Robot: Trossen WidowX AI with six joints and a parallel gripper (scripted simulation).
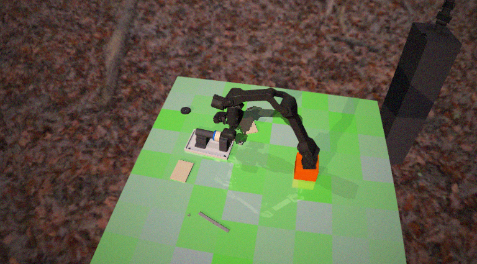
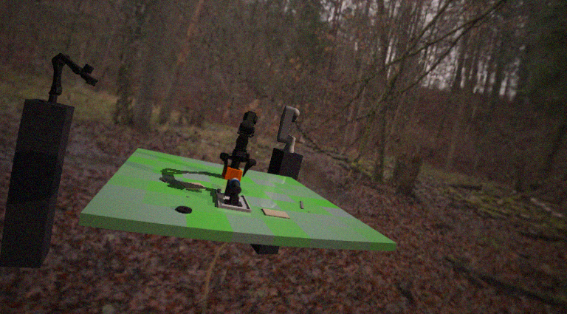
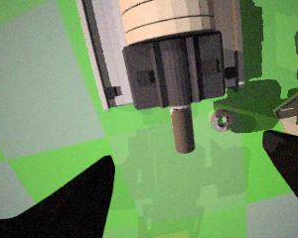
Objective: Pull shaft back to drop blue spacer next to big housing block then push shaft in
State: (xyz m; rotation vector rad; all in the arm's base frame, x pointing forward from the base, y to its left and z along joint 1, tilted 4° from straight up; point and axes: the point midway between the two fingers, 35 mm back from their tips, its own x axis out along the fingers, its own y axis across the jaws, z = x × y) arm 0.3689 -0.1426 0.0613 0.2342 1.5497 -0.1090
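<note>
The tan spacer lies 70 mm ahead of my gripper tip, 30 mm below it and 20 mm to the right of it. Also, from my gripper tip: grey bar: 430 mm to the left, 100 mm below, 70 mm ahead; then blue spacer: 90 mm ahead, 30 mm below, 20 mm to the right; then black disc: 280 mm to the right, 280 mm ahead, 100 mm below.
</note>
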